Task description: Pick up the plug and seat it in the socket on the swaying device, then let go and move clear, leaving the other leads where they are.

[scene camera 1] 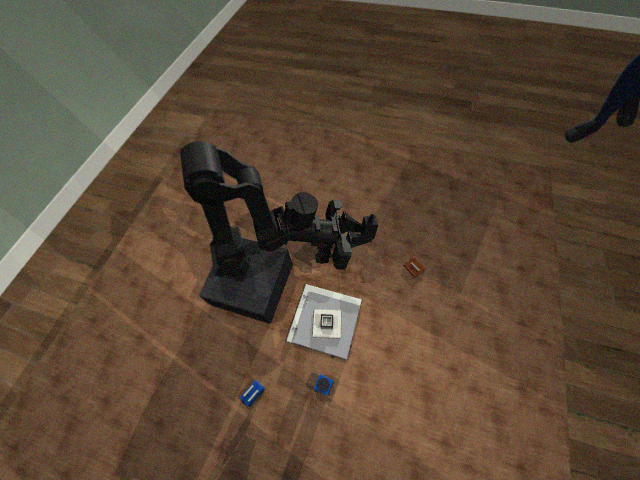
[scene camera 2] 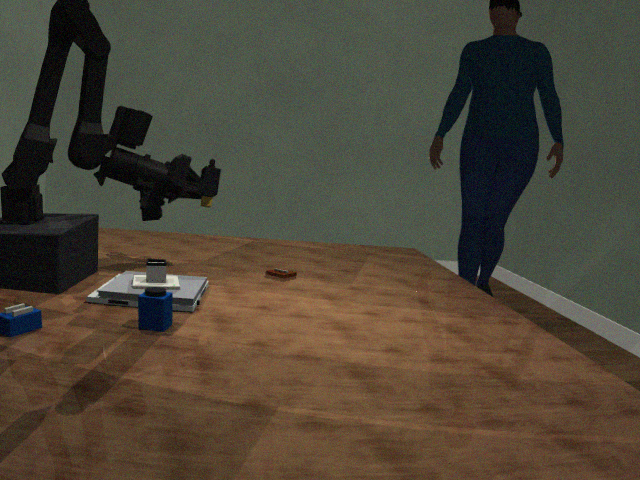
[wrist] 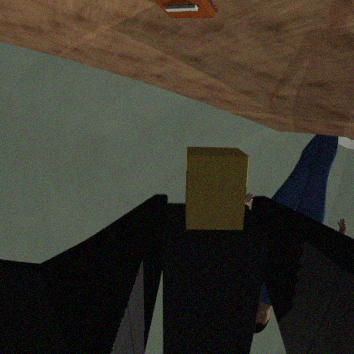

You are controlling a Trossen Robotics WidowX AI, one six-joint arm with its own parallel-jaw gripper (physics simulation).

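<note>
A yellow plug (scene camera 2: 206, 201) (wrist: 216, 190) is held at the fingertips of my gripper (scene camera 1: 370, 228) (scene camera 2: 209, 181) (wrist: 209, 207), which is shut on it. The plug hangs in the air, well above the table and beyond the device on the arm's far side in scene camera 1. The grey and white device (scene camera 1: 305, 330) (scene camera 2: 191, 294) lies beside the arm's base. On a white plate at its middle stands the square, open-topped socket (scene camera 1: 326, 321) (scene camera 2: 156, 272). The socket does not show in the wrist view. The plug's lower end is not clearly seen.
A blue block with two pale strips (scene camera 1: 252, 393) (scene camera 2: 20, 322) and a blue block with a round black top (scene camera 1: 323, 384) (scene camera 2: 155, 312) stand near the device. An orange block (scene camera 1: 419, 269) (scene camera 2: 281, 275) (wrist: 206, 12) lies apart. A person (scene camera 2: 501, 103) stands beyond the table.
</note>
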